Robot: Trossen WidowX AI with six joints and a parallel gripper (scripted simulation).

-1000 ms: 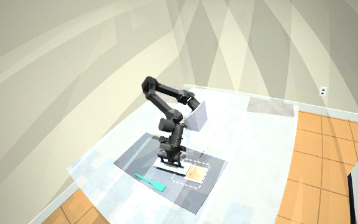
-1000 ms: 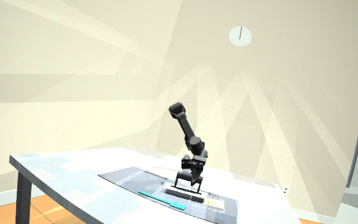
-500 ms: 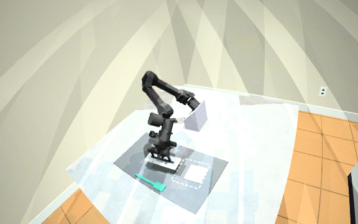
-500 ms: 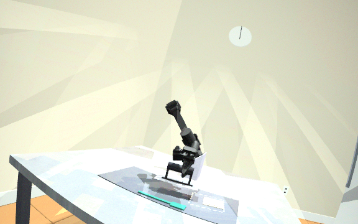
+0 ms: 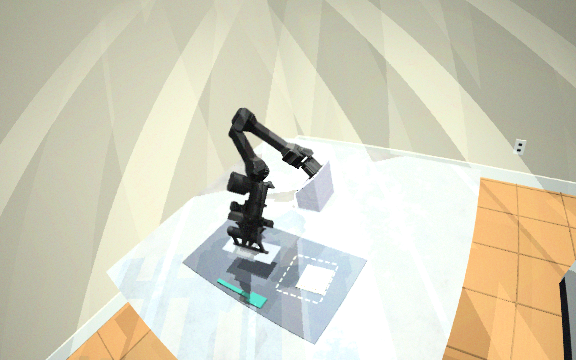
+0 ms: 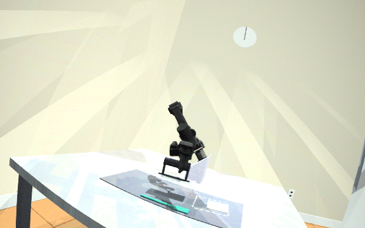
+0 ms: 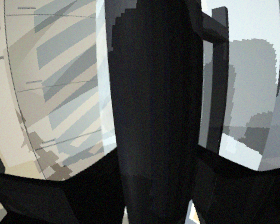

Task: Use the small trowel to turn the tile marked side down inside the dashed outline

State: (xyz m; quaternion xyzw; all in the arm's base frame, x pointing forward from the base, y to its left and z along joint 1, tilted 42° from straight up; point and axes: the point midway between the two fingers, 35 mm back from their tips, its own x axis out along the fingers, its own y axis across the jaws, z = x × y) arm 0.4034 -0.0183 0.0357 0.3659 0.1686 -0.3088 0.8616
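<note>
Now: the grey mat 3 cm behind my gripper tip, 1 cm to the left of it and 15 cm below it. Also, from my gripper tip: white tile: 4 cm behind, 21 cm to the left, 13 cm below; then teal trowel: 11 cm ahead, 2 cm to the left, 13 cm below.
</note>
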